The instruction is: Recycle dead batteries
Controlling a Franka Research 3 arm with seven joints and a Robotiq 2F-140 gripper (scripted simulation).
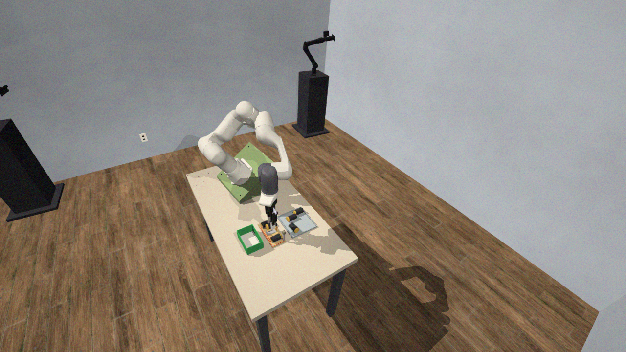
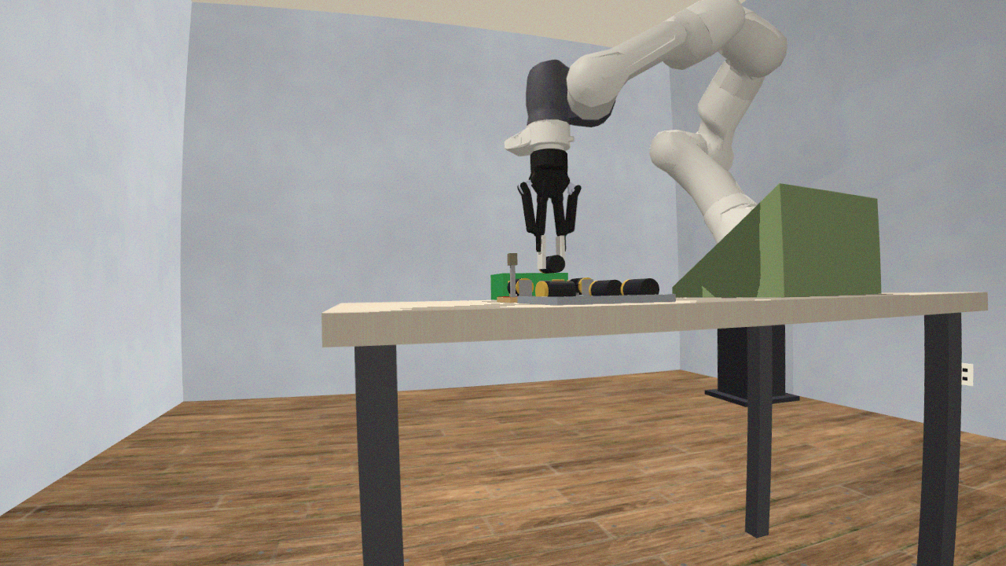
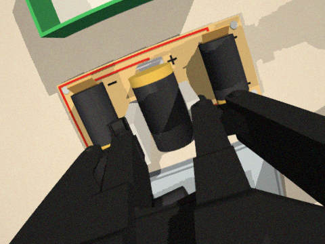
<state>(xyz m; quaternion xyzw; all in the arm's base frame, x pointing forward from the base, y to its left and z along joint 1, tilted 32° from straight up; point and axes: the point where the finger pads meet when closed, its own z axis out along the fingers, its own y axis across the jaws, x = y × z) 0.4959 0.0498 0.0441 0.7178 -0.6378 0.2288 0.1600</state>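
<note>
Now: the battery holder 9 cm below my hand. Also, from my hand: green recycling box 1 cm ahead, 14 cm to the right, 8 cm below; then grey tray 1 cm behind, 17 cm to the left, 9 cm below; then bulb post 9 cm ahead, 4 cm to the left, 6 cm below.
</note>
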